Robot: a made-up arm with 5 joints. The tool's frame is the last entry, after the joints. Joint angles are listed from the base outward. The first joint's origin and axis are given. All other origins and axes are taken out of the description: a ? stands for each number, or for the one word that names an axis. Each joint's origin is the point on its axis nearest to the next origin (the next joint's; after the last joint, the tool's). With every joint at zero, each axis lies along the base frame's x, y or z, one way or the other. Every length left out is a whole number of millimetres.
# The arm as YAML. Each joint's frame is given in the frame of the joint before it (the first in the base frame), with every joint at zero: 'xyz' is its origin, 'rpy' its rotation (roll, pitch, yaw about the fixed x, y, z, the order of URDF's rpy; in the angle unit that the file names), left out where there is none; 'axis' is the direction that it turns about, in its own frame. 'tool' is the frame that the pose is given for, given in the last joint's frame.
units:
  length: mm
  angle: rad
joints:
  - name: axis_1
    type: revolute
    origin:
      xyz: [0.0, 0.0, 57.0]
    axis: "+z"
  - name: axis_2
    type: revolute
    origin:
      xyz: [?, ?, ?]
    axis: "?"
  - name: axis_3
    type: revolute
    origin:
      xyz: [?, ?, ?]
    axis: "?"
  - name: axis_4
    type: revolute
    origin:
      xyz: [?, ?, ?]
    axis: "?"
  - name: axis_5
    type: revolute
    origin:
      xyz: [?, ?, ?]
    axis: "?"
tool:
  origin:
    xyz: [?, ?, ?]
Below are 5 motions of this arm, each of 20 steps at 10 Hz.
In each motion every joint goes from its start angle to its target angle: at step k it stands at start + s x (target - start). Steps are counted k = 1, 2, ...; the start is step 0. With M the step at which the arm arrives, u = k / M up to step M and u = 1 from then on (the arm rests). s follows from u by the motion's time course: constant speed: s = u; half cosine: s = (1 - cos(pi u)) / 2; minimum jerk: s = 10 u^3 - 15 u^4 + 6 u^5.
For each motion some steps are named. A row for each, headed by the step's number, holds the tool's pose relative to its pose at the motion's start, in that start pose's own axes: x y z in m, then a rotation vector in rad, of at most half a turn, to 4 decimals.
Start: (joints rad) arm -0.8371 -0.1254 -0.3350 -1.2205 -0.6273
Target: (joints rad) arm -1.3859 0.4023 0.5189 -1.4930 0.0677
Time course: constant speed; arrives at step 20
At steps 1, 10, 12, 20:
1: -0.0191 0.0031 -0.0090 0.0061 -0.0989 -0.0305
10: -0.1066 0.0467 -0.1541 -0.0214 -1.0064 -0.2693
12: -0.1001 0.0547 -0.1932 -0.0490 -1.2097 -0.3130
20: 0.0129 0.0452 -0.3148 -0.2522 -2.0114 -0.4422

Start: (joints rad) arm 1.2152 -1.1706 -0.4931 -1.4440 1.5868
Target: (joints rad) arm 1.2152 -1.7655 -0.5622 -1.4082 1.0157
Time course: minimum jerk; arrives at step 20
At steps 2, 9, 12, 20:
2: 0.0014 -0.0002 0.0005 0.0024 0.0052 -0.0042
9: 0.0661 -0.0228 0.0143 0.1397 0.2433 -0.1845
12: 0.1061 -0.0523 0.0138 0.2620 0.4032 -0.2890
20: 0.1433 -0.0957 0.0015 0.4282 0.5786 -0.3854

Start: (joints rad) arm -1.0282 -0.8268 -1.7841 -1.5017 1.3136
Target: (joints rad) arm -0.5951 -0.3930 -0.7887 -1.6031 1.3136
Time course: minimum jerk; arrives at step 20
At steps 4, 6, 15, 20:
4: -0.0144 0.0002 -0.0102 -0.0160 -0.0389 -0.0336
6: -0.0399 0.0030 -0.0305 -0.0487 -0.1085 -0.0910
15: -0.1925 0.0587 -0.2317 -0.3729 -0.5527 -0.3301
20: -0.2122 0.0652 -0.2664 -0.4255 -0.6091 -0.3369

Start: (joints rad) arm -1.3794 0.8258 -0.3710 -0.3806 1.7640
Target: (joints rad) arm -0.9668 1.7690 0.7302 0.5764 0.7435
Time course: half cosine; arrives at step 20
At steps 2, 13, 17, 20:
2: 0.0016 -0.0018 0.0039 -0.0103 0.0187 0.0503
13: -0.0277 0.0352 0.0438 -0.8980 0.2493 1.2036
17: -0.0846 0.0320 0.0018 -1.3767 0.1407 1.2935
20: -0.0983 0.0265 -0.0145 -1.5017 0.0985 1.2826

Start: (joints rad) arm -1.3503 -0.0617 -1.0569 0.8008 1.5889
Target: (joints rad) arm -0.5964 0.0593 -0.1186 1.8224 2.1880
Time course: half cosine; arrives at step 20
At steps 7, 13, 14, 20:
7: 0.0176 -0.0189 -0.0176 0.0250 -0.1026 0.2901
13: 0.1240 -0.0852 -0.0233 0.1932 -0.2607 0.7769
14: 0.1486 -0.0954 -0.0222 0.2303 -0.2806 0.8467
20: 0.2374 -0.1222 -0.0163 0.3626 -0.3328 1.0547

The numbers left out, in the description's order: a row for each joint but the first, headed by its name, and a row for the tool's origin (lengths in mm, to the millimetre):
axis_2: xyz 315.0 54.0 0.0, axis -x
axis_3: xyz 0.0 147.0 -23.0, axis -z
axis_4: xyz -171.0 -209.0 0.0, axis -x
axis_5: xyz 0.0 100.0 -148.0, axis -y
tool: xyz -70.0 0.0 208.0

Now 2 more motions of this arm.
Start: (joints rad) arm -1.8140 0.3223 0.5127 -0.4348 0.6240
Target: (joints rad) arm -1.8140 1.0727 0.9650 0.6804 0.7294
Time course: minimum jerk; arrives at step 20
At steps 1, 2, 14, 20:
1: -0.0003 0.0001 -0.0003 -0.0018 -0.0007 0.0010
2: -0.0022 0.0004 -0.0021 -0.0136 -0.0054 0.0071
14: -0.1312 -0.1149 -0.2252 -1.3489 -0.4988 0.5428
20: -0.1343 -0.1611 -0.2576 -1.6181 -0.5811 0.5980

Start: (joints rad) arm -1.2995 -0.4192 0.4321 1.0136 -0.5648
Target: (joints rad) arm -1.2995 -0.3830 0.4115 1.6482 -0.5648
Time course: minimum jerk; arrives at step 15
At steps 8, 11, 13, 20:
8: 0.0249 0.0161 -0.0348 -0.3152 -0.0140 -0.2039
11: 0.0403 0.0180 -0.0557 -0.4911 -0.0213 -0.3203
13: 0.0454 0.0174 -0.0624 -0.5481 -0.0236 -0.3584
20: 0.0464 0.0173 -0.0637 -0.5587 -0.0240 -0.3655

